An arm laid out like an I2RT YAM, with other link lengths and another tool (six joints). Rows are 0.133 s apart.
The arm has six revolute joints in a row. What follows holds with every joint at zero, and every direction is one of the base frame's. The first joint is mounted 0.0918 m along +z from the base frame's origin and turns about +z. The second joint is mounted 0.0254 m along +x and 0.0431 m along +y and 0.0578 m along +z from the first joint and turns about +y. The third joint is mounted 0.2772 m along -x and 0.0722 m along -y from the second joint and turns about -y. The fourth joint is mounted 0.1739 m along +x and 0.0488 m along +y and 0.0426 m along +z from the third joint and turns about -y. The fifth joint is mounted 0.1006 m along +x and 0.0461 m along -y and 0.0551 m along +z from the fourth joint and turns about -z. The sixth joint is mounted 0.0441 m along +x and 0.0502 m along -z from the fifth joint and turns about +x. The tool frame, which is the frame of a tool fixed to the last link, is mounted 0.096 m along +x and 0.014 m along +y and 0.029 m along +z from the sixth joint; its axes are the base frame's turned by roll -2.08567, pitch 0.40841 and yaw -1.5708 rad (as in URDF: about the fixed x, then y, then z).
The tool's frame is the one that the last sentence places.
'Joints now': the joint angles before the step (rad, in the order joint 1, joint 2, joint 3, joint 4, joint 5, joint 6). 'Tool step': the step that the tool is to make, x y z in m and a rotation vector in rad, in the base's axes. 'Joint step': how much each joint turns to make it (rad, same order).
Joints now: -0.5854 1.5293 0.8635 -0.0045 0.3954 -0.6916
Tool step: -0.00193 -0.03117 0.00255 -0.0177 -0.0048 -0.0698
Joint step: -0.0646 0.0669 0.0608 0.0227 0.0112 -0.0065
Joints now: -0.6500 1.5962 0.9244 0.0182 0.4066 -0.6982
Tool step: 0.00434 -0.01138 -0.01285 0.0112 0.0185 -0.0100
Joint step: -0.0175 0.0639 0.0153 0.0299 -0.0044 -0.0071
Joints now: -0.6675 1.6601 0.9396 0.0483 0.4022 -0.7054
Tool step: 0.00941 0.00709 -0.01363 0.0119 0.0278 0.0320
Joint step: 0.0280 0.0342 -0.0125 0.0209 0.0016 -0.0090
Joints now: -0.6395 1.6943 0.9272 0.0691 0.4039 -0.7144
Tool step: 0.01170 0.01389 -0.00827 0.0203 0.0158 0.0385
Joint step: 0.0443 0.0162 0.0008 -0.0132 -0.0005 0.0102
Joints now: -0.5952 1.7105 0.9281 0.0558 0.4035 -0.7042
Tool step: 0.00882 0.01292 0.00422 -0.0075 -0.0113 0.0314
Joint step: 0.0410 -0.0151 -0.0069 0.0027 0.0073 0.0068
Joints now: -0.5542 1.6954 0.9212 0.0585 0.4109 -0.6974
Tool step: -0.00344 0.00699 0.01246 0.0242 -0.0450 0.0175
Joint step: -0.0052 -0.0524 -0.0023 -0.0324 -0.0461 0.0205
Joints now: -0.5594 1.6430 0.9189 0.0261 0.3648 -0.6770
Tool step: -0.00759 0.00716 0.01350 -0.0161 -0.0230 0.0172
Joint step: 0.0004 -0.0655 -0.0231 -0.0100 -0.0121 -0.0125
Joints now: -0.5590 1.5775 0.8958 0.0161 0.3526 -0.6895
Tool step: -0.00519 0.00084 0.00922 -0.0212 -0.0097 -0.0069
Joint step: -0.0009 -0.0347 -0.0047 -0.0081 0.0126 -0.0070
